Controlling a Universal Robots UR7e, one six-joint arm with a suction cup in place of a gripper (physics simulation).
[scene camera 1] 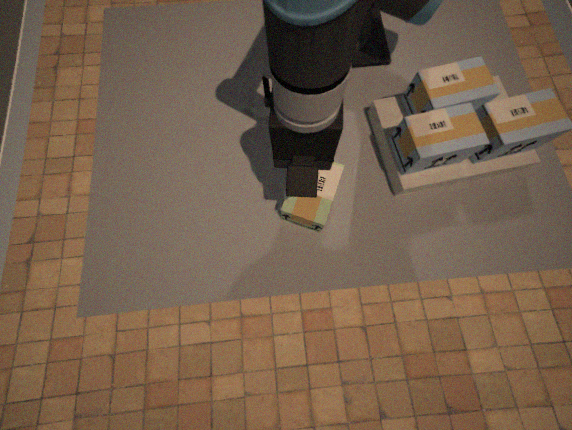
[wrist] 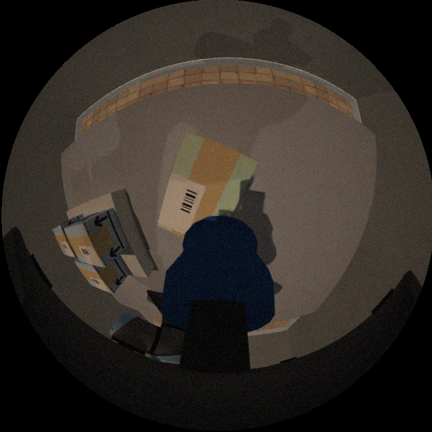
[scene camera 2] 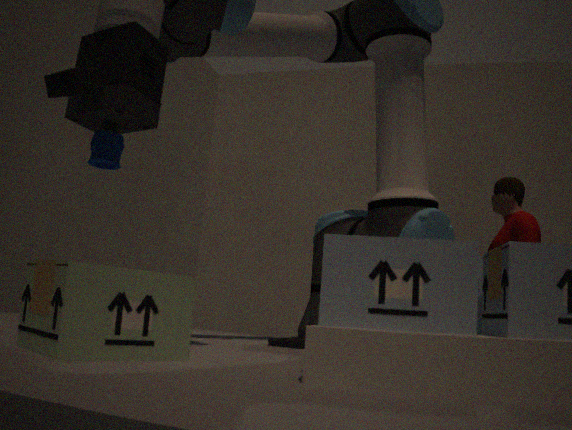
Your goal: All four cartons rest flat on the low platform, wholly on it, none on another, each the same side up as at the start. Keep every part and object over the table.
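Frame: origin at the arm's base, x ahead, y left, z up, level; centimetres.
Seen in the pictures: hand at its tool point: point(scene camera 2: 104, 164).
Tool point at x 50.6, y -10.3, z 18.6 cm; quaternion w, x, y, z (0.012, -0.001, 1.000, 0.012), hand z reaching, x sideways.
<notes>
Offsets run from my tool point to a thing's top centre. "spot": to the spot under its first point. Level surfaces: height alone.
A green carton @(dx -0.4, dy +3.0, dz -11.2 cm) point(scene camera 1: 306, 211) point(scene camera 2: 125, 312) point(wrist: 216, 162) stands upright on the table, left of the platform. My suction cup point(scene camera 2: 105, 162) point(wrist: 220, 240) is empty; it hangs above this carton with a clear gap, and my tool head hides it in scene camera 1. The low platform @(dx -18.2, dy +36.0, dz -14.9 cm) point(scene camera 1: 389, 112) point(scene camera 2: 425, 370) point(wrist: 135, 225) bears three upright blue cartons, none stacked: front left point(scene camera 1: 452, 130) point(scene camera 2: 345, 285) point(wrist: 90, 250), back @(spot: dx -23.0, dy +33.1, dz -6.4 cm) point(scene camera 1: 462, 85) point(wrist: 92, 274) and right point(scene camera 1: 532, 117) point(scene camera 2: 535, 290) point(wrist: 64, 242). The right carton lies near the platform's right edge; I cannot tell whether its base is wholly on.
My arm point(scene camera 1: 310, 55) point(scene camera 2: 400, 120) reaches over the table from its base behind the cartons. A grey mat @(dz -19.7 cm) point(scene camera 1: 165, 200) lies under the green carton and platform, with a tiled border point(scene camera 1: 250, 350). A figure in red point(scene camera 2: 520, 227) shows in the background.
</notes>
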